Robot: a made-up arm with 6 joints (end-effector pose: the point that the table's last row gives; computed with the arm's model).
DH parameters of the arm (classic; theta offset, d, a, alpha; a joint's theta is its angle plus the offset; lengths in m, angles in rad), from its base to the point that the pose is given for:
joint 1: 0 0.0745 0 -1.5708
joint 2: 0.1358 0 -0.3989 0
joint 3: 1.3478 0 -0.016 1.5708
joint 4: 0 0.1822 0 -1.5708
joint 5: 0 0 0.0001 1.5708
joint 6: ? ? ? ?
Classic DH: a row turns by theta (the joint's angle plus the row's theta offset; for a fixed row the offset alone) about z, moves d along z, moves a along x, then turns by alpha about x.
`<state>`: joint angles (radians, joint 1 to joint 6).
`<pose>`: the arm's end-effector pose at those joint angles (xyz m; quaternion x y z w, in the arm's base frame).
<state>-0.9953 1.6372 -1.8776 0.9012 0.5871 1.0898</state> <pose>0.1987 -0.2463 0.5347 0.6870 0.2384 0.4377 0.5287</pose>
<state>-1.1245 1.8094 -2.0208 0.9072 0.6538 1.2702</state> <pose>0.1966 -0.3276 0.5053 0.7357 0.1451 0.4537 0.4816</pose>
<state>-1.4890 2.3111 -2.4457 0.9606 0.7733 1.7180</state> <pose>0.0869 -0.5342 0.3680 0.7694 -0.1564 0.4896 0.3792</pose>
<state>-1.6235 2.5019 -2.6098 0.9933 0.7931 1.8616</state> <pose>0.0140 -0.5837 0.2997 0.7424 -0.2677 0.5020 0.3539</pose>
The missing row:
joint 6: 0 0.0749 0 0
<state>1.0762 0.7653 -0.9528 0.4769 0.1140 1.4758</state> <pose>-0.0049 -0.0007 0.4649 0.2540 0.5911 0.7651 0.0273</pose>
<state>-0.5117 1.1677 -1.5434 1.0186 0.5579 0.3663</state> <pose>0.1183 -0.0276 0.5646 0.3944 0.5285 0.4253 0.6199</pose>
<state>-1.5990 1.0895 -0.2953 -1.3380 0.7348 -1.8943</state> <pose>-0.0503 -0.0471 0.2988 0.5429 -0.7107 -0.0280 0.4466</pose>
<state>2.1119 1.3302 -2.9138 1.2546 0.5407 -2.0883</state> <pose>0.0047 -0.0792 0.7159 -0.0594 -0.2489 0.5664 0.7834</pose>
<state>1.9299 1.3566 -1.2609 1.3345 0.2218 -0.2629</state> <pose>-0.0938 0.2041 0.4821 0.3701 -0.6268 -0.6850 0.0285</pose>
